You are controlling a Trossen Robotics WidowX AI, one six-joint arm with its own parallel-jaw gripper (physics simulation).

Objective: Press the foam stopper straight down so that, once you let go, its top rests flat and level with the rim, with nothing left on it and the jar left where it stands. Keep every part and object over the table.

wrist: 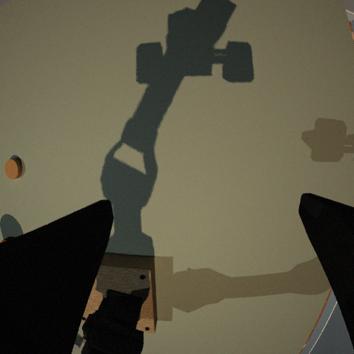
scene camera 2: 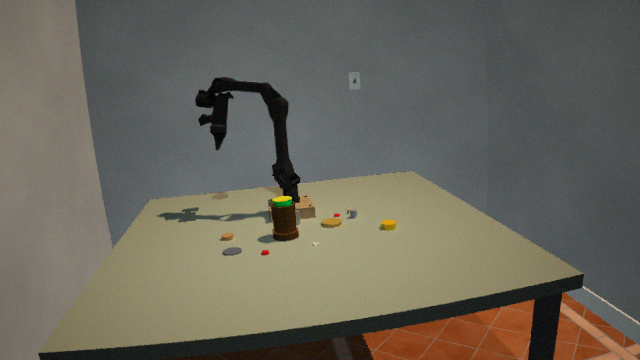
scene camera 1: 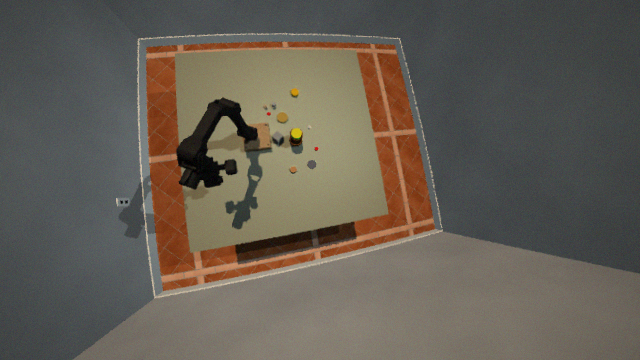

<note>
The pictures show: my gripper and a brown jar.
</note>
